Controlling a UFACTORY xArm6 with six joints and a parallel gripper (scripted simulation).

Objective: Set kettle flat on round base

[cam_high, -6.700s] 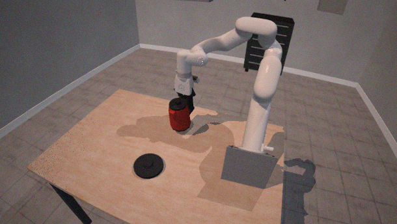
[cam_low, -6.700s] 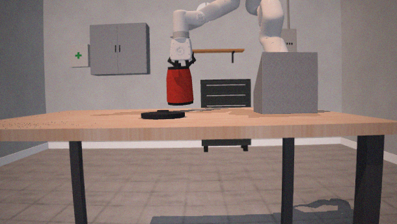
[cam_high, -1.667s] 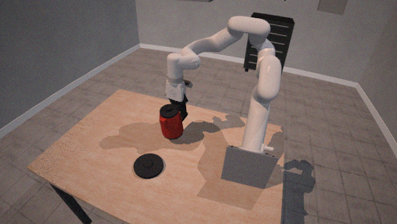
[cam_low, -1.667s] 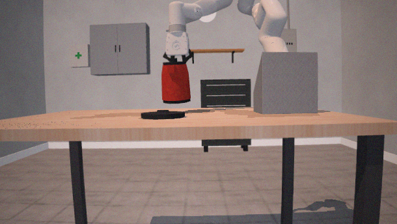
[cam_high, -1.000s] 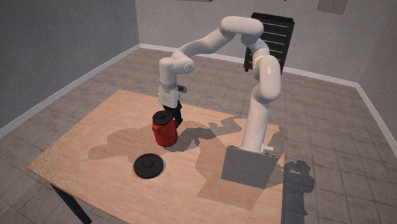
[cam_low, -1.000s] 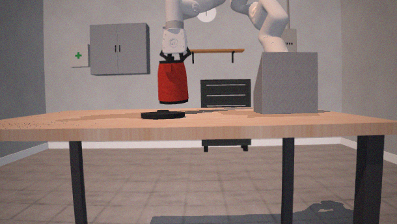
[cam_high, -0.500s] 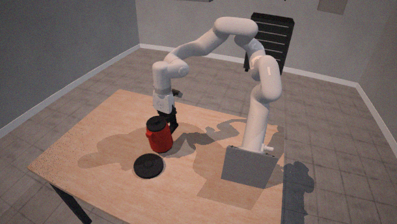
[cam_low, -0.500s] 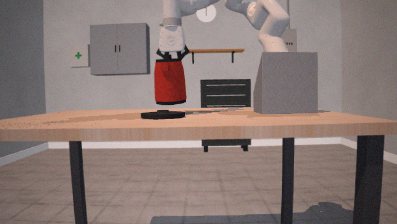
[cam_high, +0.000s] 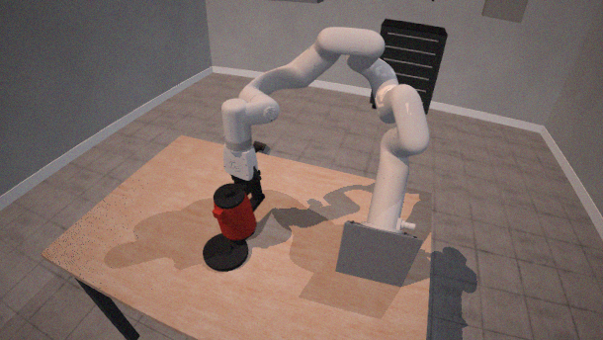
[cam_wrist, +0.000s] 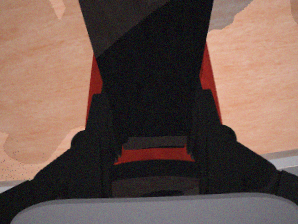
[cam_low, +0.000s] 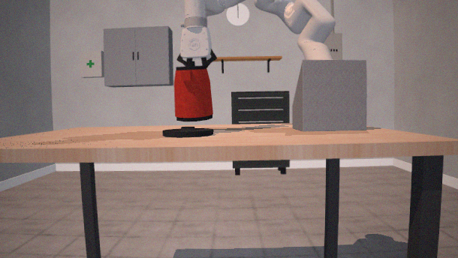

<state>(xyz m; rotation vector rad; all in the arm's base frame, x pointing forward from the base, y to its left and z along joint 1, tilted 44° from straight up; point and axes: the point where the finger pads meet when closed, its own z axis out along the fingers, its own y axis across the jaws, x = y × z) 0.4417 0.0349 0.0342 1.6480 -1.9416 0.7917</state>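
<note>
Now: hand 5 cm above the red kettle and 3 cm to the right of it. From my hand the other things lie so: black round base: 18 cm below, 13 cm to the left, 2 cm ahead.
</note>
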